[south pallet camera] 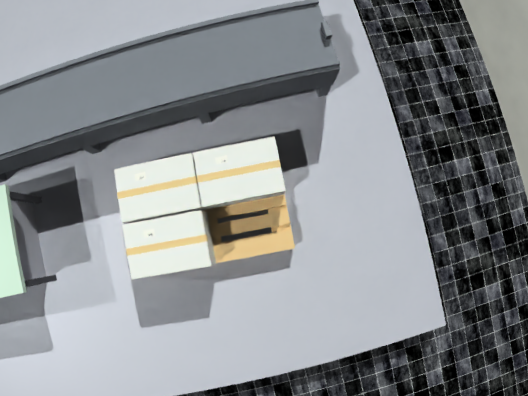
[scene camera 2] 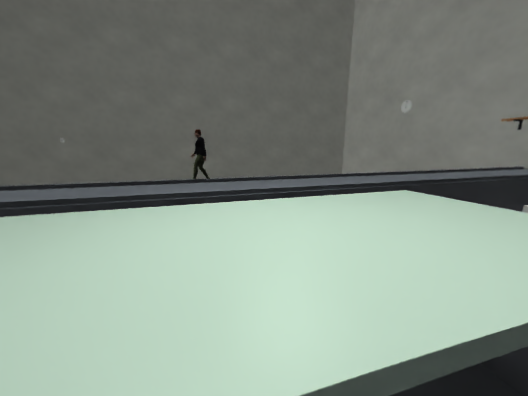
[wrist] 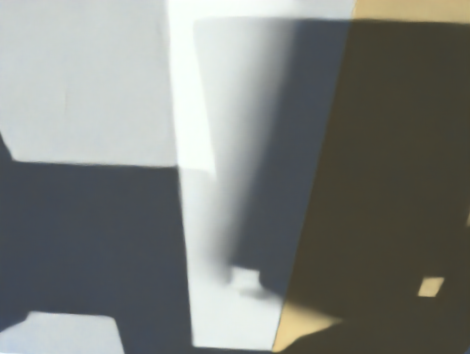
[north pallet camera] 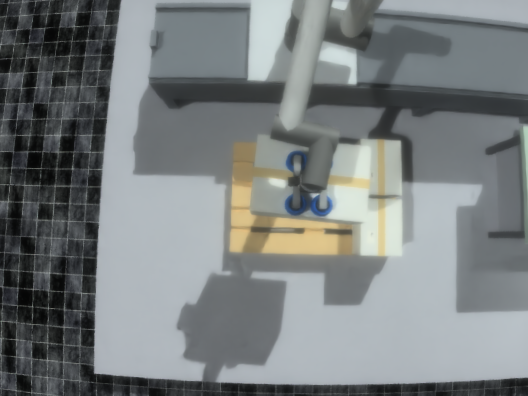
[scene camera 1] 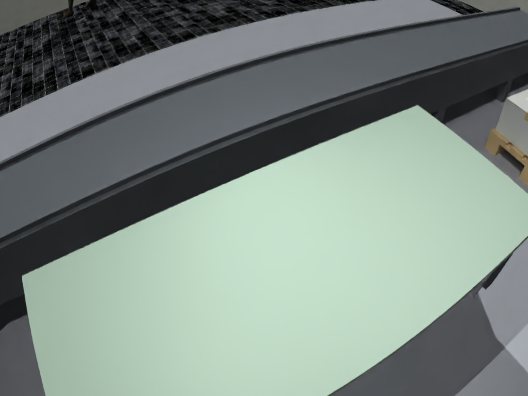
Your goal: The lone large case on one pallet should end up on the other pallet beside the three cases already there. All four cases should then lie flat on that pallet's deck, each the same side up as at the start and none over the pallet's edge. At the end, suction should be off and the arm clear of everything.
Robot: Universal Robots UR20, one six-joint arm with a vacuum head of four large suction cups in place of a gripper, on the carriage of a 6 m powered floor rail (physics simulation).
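Frame: origin at the arm's base, x ahead, y left, z up, level; metres.
Seen in the pictures: hand, its tool point: [wrist: 243, 253].
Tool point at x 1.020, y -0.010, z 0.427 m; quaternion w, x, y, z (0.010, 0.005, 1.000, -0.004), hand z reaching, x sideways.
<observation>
Offsets run from my tool point to a thing's top centre.
In the north pallet camera the large case @[0.030 m back, 0.016 m left, 0.027 m up] [north pallet camera: 270, 197] [wrist: 90, 90] hangs level above the north pallet [north pallet camera: 315, 244], slightly turned, its outline overlapping two smaller cases @[0.223 m back, 0.570 m left, 0.621 m down] [north pallet camera: 392, 167] @[0.183 m ahead, 0.570 m left, 0.617 m down] [north pallet camera: 392, 232] at the pallet's right end. My suction head [north pallet camera: 310, 183] sits on its top with blue cups and holds it; one cup is mostly hidden by the wrist. The wrist view shows its pale top and tape strip, partly shadowed. In the south pallet camera three cases [south pallet camera: 160, 205] [south pallet camera: 237, 187] [south pallet camera: 170, 260] lie flat on the south pallet [south pallet camera: 250, 254]; its lower right quarter is bare deck.
The floor rail [scene camera 1: 250, 100] [north pallet camera: 200, 45] [south pallet camera: 175, 75] runs behind both pallets. A pale green table [scene camera 1: 280, 250] [scene camera 2: 290, 300] [north pallet camera: 524, 200] [south pallet camera: 10, 250] stands between them. A person [scene camera 2: 200, 152] is beyond the rail. Part of a loaded pallet [scene camera 1: 495, 142] shows at the right edge of scene camera 1.
</observation>
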